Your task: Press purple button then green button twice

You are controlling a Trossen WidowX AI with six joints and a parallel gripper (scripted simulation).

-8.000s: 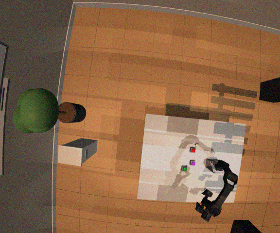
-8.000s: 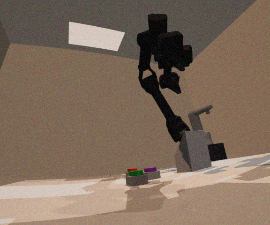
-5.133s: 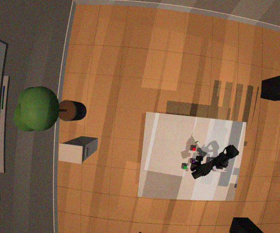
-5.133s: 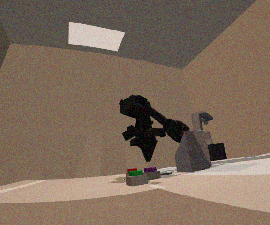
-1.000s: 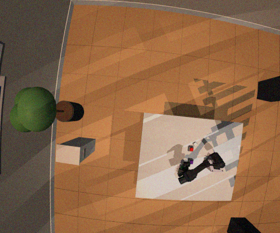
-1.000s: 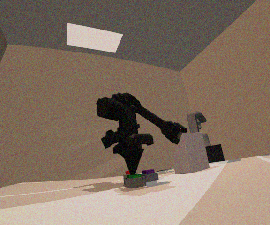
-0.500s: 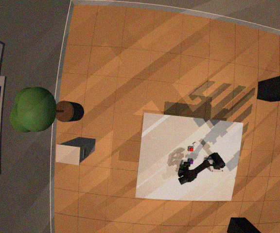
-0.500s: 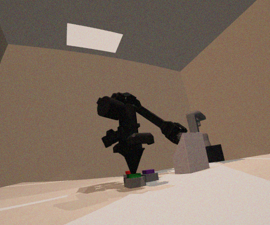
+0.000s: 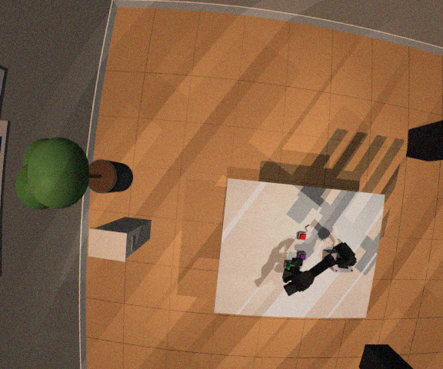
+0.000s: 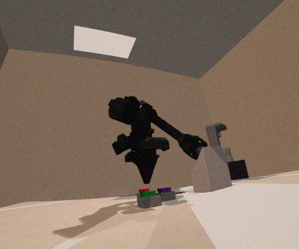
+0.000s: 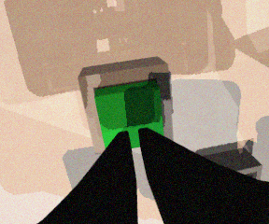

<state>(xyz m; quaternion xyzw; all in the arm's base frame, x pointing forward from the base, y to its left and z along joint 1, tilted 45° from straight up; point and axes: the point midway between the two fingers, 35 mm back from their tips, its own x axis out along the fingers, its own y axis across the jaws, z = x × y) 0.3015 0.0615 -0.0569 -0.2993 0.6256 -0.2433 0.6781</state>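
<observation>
My gripper tip is 3 cm above the green button. Also, from my gripper tip: red button: 6 cm behind, 20 cm to the right, 3 cm below; then purple button: 8 cm behind, 7 cm to the right, 3 cm below.
</observation>
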